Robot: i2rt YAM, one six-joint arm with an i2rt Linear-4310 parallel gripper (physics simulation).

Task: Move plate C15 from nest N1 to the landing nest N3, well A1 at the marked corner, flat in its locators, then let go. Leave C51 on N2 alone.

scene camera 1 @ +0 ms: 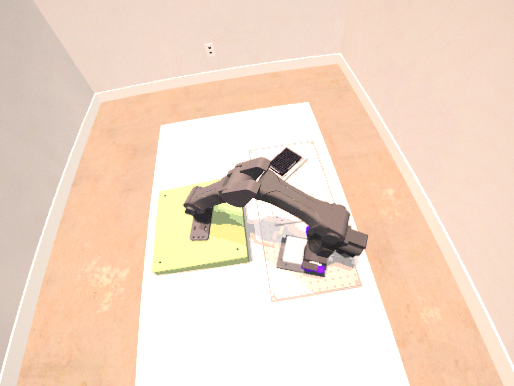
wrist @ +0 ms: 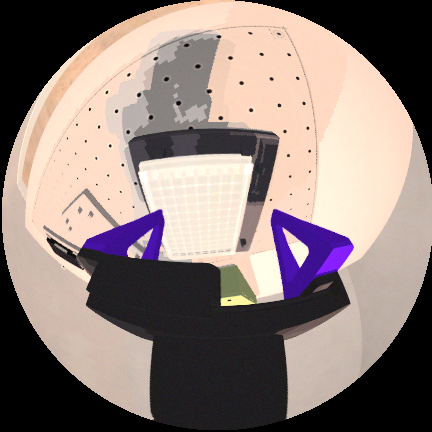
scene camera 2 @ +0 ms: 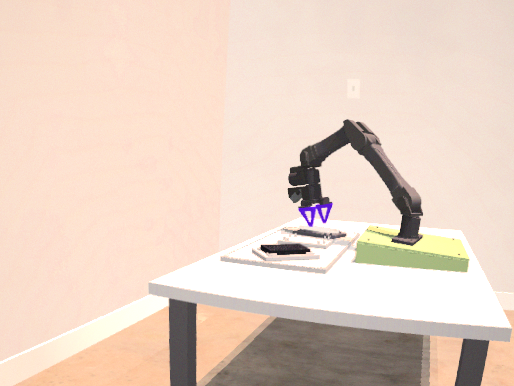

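A white plate (scene camera 1: 294,250) (wrist: 200,205), apparently C15, lies in a dark nest (scene camera 1: 290,269) (scene camera 2: 340,234) (wrist: 200,142). A black plate (scene camera 1: 286,161) (scene camera 2: 285,248) (wrist: 65,250), apparently C51, lies on a white nest (scene camera 2: 290,257) at the other end of the board. A pale nest (scene camera 2: 315,243) (wrist: 82,210) with small raised locators stands between them and carries no plate; the arm hides much of it in scene camera 1. No labels or marked corner are legible. My gripper (scene camera 1: 311,250) (scene camera 2: 318,223) (wrist: 217,214) is open and empty, above the white plate, its purple fingers toward either side of it.
The nests stand on a perforated pale board (scene camera 1: 320,287) (wrist: 250,75) on the white table (scene camera 1: 210,320) (scene camera 2: 250,295). The arm's base stands on a yellow-green block (scene camera 1: 175,245) (scene camera 2: 410,260) beside the board. The arm arches over the board.
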